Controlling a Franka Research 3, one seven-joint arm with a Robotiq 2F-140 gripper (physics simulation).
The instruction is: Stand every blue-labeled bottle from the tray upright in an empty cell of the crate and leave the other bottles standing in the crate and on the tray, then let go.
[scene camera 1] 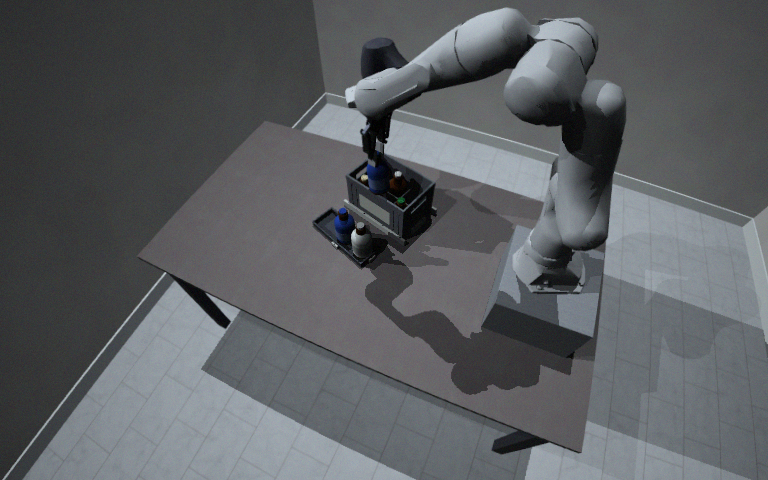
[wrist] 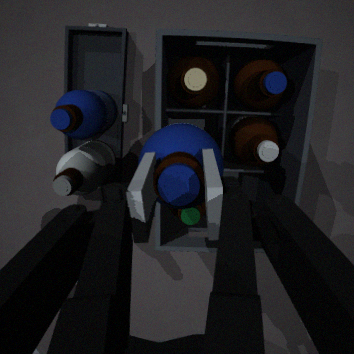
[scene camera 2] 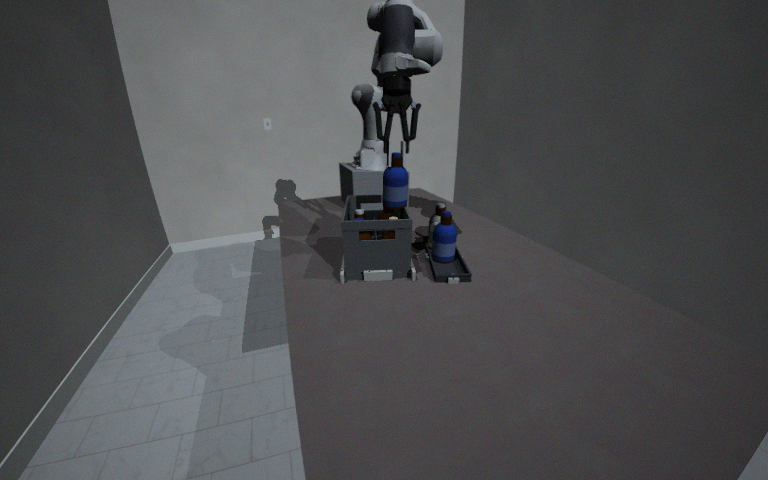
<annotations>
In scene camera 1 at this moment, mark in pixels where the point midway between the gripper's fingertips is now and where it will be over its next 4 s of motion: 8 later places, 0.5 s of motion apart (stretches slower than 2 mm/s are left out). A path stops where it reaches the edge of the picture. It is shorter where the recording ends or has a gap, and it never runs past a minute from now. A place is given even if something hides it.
The gripper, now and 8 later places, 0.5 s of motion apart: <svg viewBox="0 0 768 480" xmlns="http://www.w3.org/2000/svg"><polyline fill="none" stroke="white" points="375,161 376,161 380,161 380,156 368,176 352,209 345,224 352,236 357,246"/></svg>
</annotations>
